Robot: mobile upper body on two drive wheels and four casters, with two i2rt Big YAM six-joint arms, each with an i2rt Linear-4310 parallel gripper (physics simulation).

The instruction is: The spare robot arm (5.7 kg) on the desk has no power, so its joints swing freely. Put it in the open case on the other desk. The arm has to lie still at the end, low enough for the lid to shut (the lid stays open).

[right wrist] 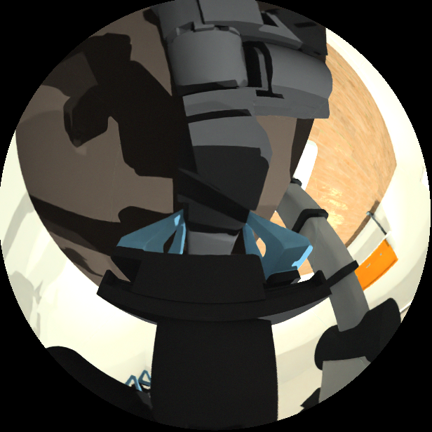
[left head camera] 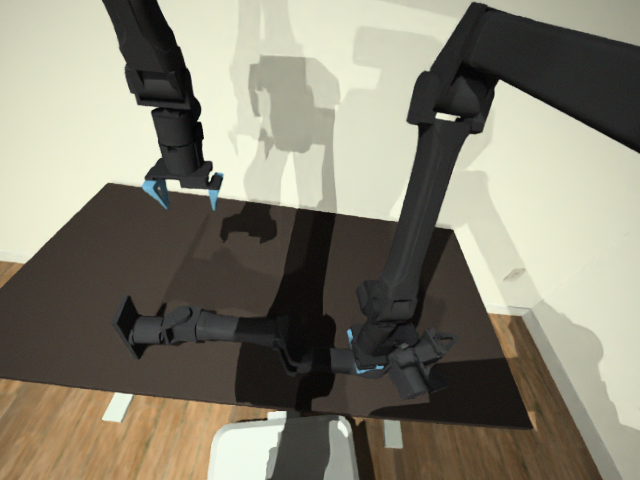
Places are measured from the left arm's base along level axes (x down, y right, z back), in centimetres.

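Where they show: left gripper, between the fingertips: [left head camera: 191, 208]; right gripper, between the fingertips: [left head camera: 356, 361].
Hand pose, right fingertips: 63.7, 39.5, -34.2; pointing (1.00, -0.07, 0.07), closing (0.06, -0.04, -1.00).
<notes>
After its pixels a point has its place, as x, y, z.
The dark grey spare arm [left head camera: 214, 326] [right wrist: 210, 60] lies stretched along the near part of the brown desk [left head camera: 77, 248] {69.0, -47.5, -77.3} [right wrist: 45, 120]. Its square base plate [left head camera: 124, 326] {53.1, -14.6, -40.7} is at the left, standing on edge; its folded wrist end [left head camera: 410, 369] {62.5, 53.1, -30.8} is at the right. My right gripper [left head camera: 360, 355] {63.7, 39.5, -34.2} [right wrist: 214, 213] points down with its blue fingers against both sides of a link beside that wrist end, shut on it; shadow partly hides the contact. My left gripper [left head camera: 190, 207] {33.4, -0.1, -57.9} is open and empty, high above the desk's far left part. The open case does not show.
A pale wall [left head camera: 361, 180] {53.6, 53.0, -102.5} rises behind the desk. A white rounded body [left head camera: 237, 449] {115.0, 5.8, -23.6} is at the desk's near edge, over the wooden floor [left head camera: 175, 439] {141.0, -23.0, -32.1}. In the right wrist view, an orange panel [right wrist: 376, 266] shows at the far right, beyond a grey tube [right wrist: 320, 245] with black bands.
</notes>
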